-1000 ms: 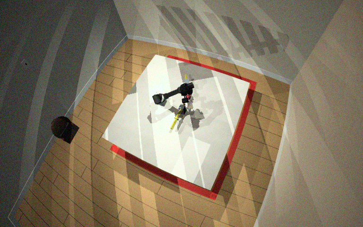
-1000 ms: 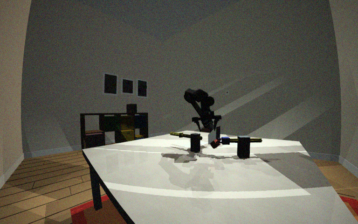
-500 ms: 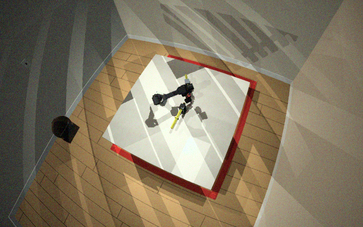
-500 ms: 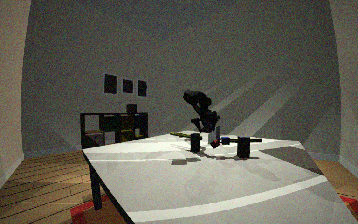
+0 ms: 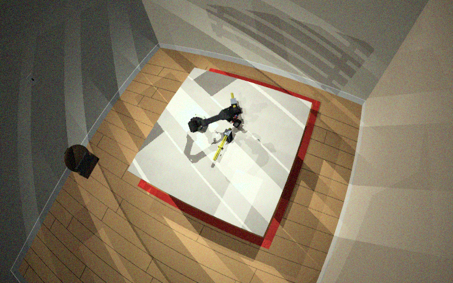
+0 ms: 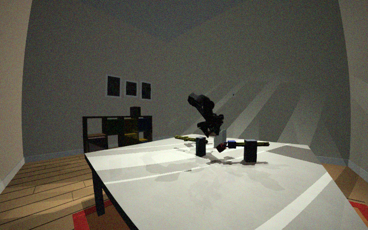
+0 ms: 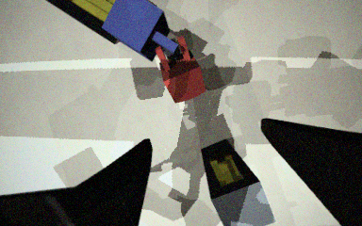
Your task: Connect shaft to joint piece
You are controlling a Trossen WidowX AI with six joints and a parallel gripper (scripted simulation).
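My gripper tip is now 10 mm short of the red square joint piece, 60 mm to the right of it and 60 mm above it.
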